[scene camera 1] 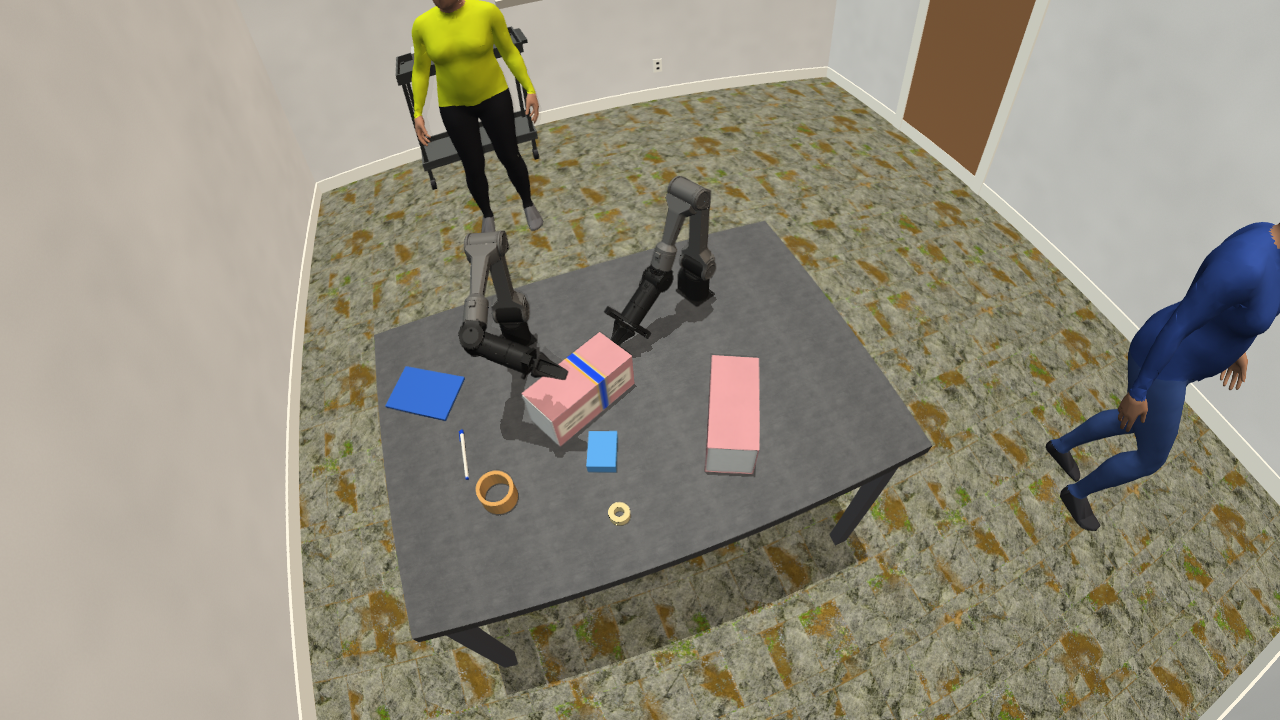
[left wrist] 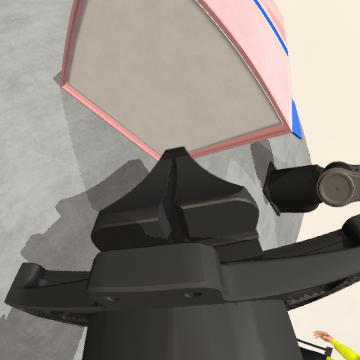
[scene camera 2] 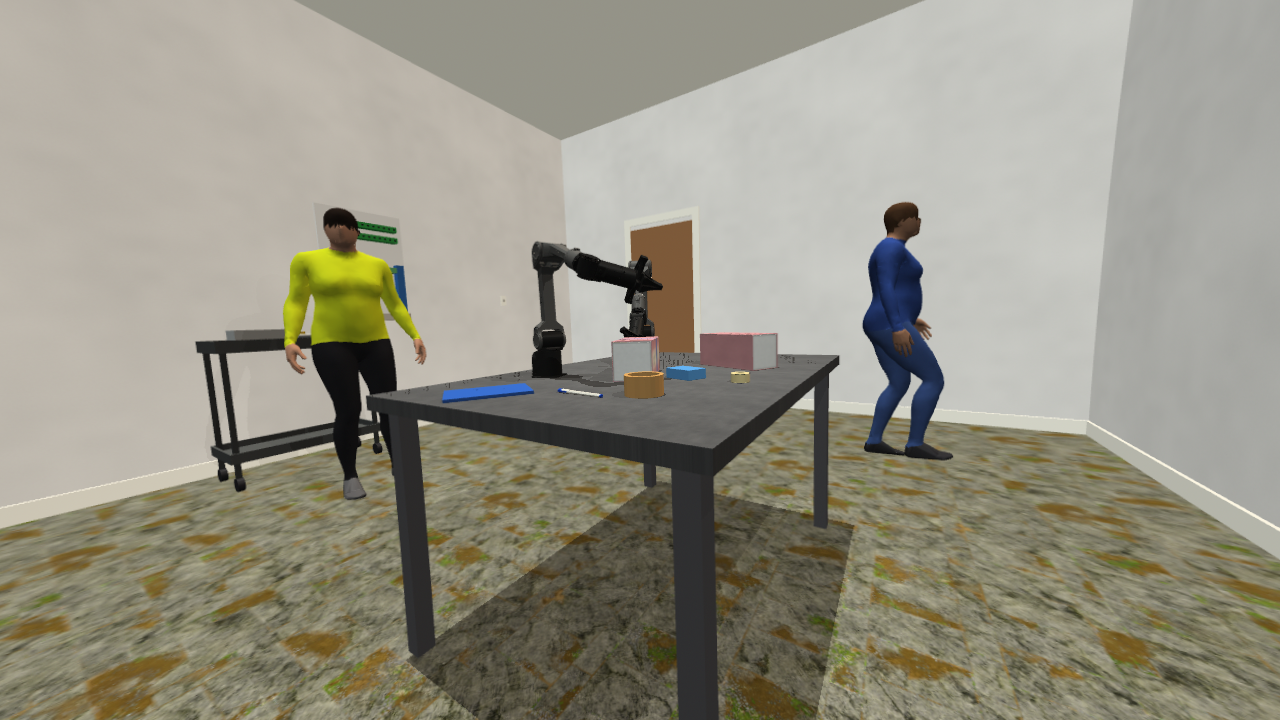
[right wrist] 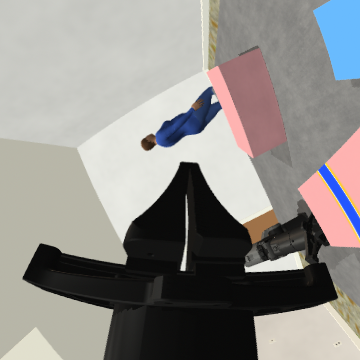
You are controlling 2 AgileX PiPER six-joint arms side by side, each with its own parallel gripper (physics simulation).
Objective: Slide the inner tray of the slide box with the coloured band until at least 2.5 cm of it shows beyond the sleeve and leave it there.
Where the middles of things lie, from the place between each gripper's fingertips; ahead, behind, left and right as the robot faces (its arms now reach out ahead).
Scene:
Right now the light blue block [scene camera 1: 602,445] is 280 mm ahead of my left hand, 100 mm to the right of it and 40 mm below it. Round my left hand: plain pink slide box [scene camera 1: 732,446]: 310 mm ahead, 230 mm to the left, 10 mm above; then blue flat panel [scene camera 1: 431,394]: 550 mm to the right, 60 mm behind, 50 mm below.
Now: right hand 5 cm short of the light blue block, 4 cm to the right of it and 26 cm above it. The rest, counted from my right hand: plain pink slide box 8 cm ahead, 37 cm to the left, 22 cm below; then blue flat panel 29 cm behind, 41 cm to the right, 27 cm below.

